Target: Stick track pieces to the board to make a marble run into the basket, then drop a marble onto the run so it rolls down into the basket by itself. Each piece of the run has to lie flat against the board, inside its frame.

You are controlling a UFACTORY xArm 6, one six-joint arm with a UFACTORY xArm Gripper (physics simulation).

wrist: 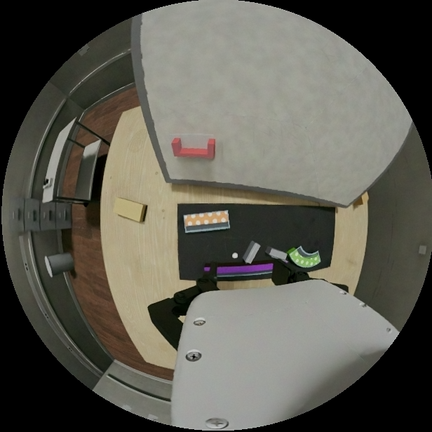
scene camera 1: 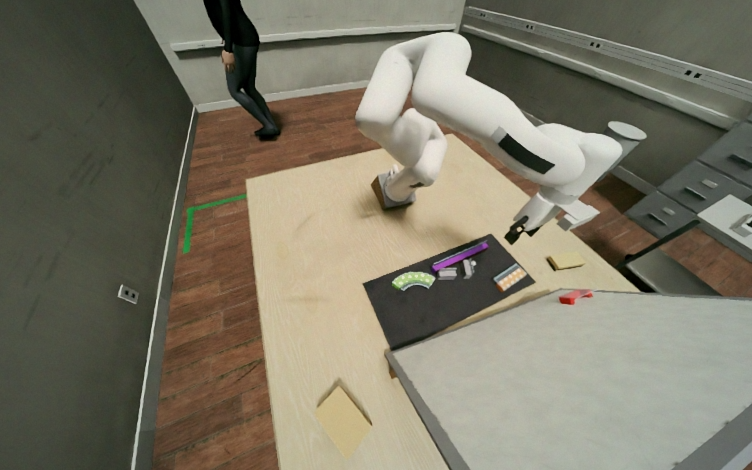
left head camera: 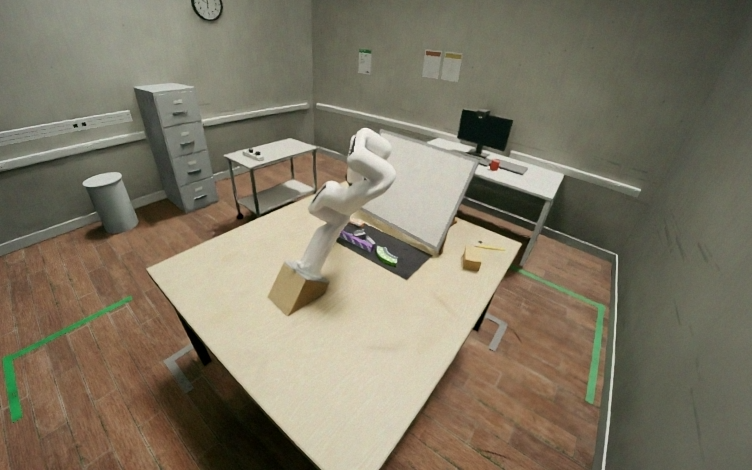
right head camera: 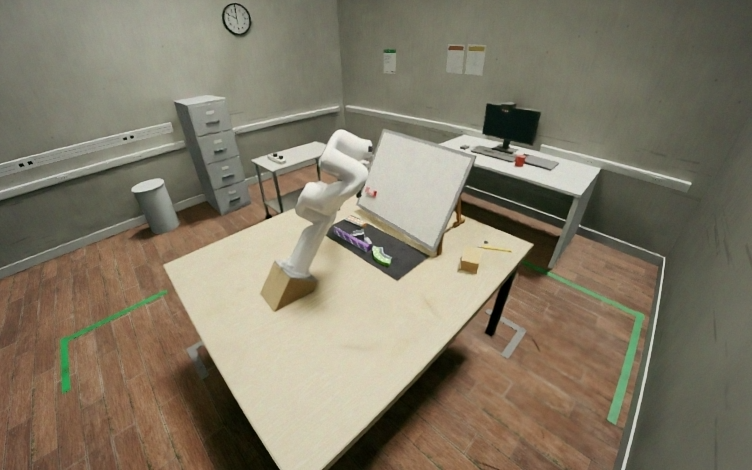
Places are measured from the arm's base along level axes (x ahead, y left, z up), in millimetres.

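Where they show: gripper, fingertip midpoint: [scene camera 1: 517, 237]; arm's base at its link origin: [scene camera 1: 397, 187] [left head camera: 307, 271] [right head camera: 296, 270].
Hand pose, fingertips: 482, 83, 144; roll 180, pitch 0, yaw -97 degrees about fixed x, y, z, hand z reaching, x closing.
Each offset is from my fingertips to the top centre of the thing, as dx, dy, dz. "spot": to the spot under its first point. Level surfaces: height alone.
My gripper [scene camera 1: 521, 231] [wrist: 245, 271] is open and empty, above the left end of the black mat @(dz -230) [scene camera 1: 427, 310] [wrist: 195, 252]. On the mat lie an orange dotted straight piece @(spot: +62, +55, -209) [scene camera 1: 510, 277] [wrist: 206, 220], a long purple piece @(spot: -93, -51, -198) [scene camera 1: 460, 256] [wrist: 240, 270], a green dotted curve @(-104, -258, -209) [scene camera 1: 413, 279] [wrist: 305, 258], two small grey pieces @(-64, -141, -180) [scene camera 1: 446, 273] @(-46, -60, -180) [scene camera 1: 468, 268] and the white marble @(-53, -12, -214) [scene camera 1: 473, 262] [wrist: 235, 255]. In the wrist view the purple piece shows between the fingers, below them. The red basket [right head camera: 370, 192] [scene camera 1: 575, 297] [wrist: 194, 151] sits at the lower left of the tilted white board @(spot: +209, -246, +26) [right head camera: 415, 188] [scene camera 1: 554, 376] [wrist: 270, 100].
A yellow block @(+127, +318, -203) [scene camera 1: 565, 261] [wrist: 130, 209] lies on the table left of the mat. Another wooden block @(+117, -634, -173) [left head camera: 471, 258] [right head camera: 470, 260] [scene camera 1: 342, 420] and a pencil @(+309, -691, -226) [left head camera: 489, 247] [right head camera: 495, 248] lie right of the board. A wheeled cart [left head camera: 270, 152] stands beyond the table.
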